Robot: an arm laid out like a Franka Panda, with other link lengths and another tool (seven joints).
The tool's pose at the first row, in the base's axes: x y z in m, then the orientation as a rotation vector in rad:
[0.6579, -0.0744, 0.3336, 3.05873, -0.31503, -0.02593]
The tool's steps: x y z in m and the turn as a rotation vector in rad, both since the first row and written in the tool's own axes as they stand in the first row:
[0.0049, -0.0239, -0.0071, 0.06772, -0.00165, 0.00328]
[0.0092, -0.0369, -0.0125, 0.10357, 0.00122, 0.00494]
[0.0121, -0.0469, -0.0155, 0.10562, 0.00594, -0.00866]
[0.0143, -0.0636, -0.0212, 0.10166, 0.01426, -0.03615]
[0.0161, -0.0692, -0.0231, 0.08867, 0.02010, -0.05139]
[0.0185, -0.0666, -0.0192, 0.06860, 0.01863, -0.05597]
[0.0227, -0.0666, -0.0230, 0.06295, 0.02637, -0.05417]
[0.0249, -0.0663, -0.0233, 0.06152, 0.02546, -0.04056]
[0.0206, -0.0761, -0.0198, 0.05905, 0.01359, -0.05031]
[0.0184, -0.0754, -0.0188, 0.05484, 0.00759, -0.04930]
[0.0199, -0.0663, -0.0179, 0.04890, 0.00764, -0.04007]
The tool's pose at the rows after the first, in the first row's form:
[0.6677, -0.0516, 0.3390, -3.12349, 0.32749, 0.01797]
[0.6747, -0.0394, 0.3435, -3.08809, 0.32650, 0.00754]
[0.6796, -0.0301, 0.3458, -3.08861, 0.30511, 0.00063]
[0.6853, -0.0138, 0.3503, -3.09706, 0.26259, -0.01017]
[0.6883, -0.0086, 0.3518, -3.11232, 0.23962, -0.01640]
[0.6900, -0.0119, 0.3480, -3.13261, 0.23389, -0.01074]
[0.6942, -0.0125, 0.3518, 3.12646, -0.23579, 0.02196]
[0.6963, -0.0132, 0.3521, 3.12334, -0.25696, 0.02101]
[0.6940, -0.0030, 0.3480, 3.12342, -0.24227, 0.00162]
[0.6917, -0.0033, 0.3471, 3.11970, -0.24385, -0.00833]
[0.6913, -0.0125, 0.3468, 3.11257, -0.25769, -0.00871]

